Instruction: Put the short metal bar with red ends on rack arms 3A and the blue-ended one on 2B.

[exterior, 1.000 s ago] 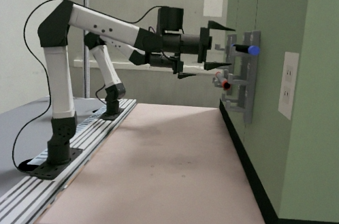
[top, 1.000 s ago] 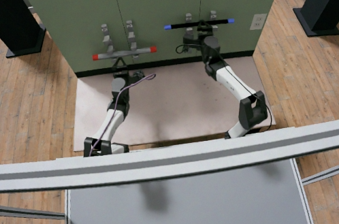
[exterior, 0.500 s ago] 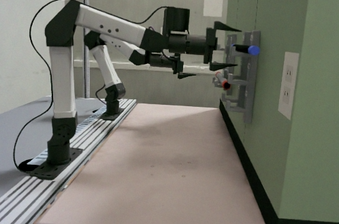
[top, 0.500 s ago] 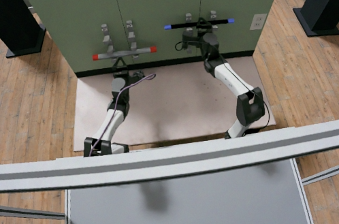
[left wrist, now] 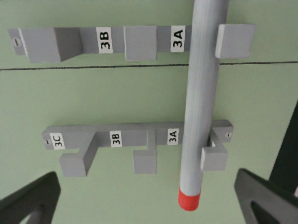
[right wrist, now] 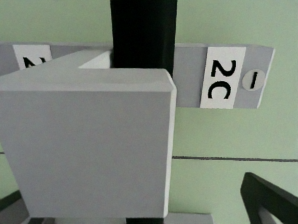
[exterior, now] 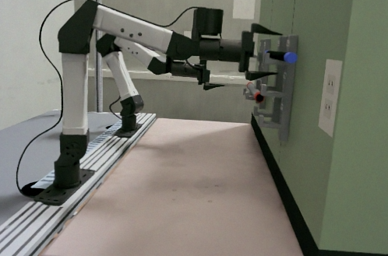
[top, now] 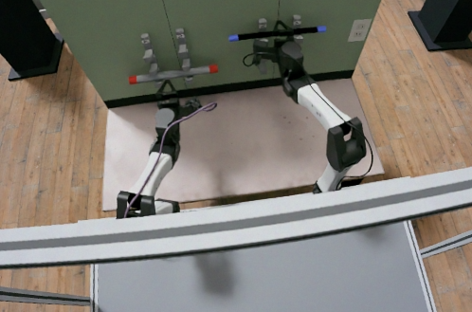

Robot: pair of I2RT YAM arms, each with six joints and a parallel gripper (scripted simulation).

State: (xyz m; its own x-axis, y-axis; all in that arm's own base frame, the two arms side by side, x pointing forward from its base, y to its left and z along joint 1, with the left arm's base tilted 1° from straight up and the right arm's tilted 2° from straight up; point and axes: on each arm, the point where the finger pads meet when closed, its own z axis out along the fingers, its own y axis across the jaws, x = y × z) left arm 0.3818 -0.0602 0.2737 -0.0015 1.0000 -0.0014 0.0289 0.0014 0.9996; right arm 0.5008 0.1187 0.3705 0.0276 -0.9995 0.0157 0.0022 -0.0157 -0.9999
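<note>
The blue-ended black bar is right at my right hand. Round my right hand: green wall 140 mm ahead, 180 mm to the left, 90 mm above; red-ended grey bar 10 mm behind, 390 mm to the left, 150 mm below; outlet plate 40 mm ahead, 320 mm to the right, 60 mm below.
</note>
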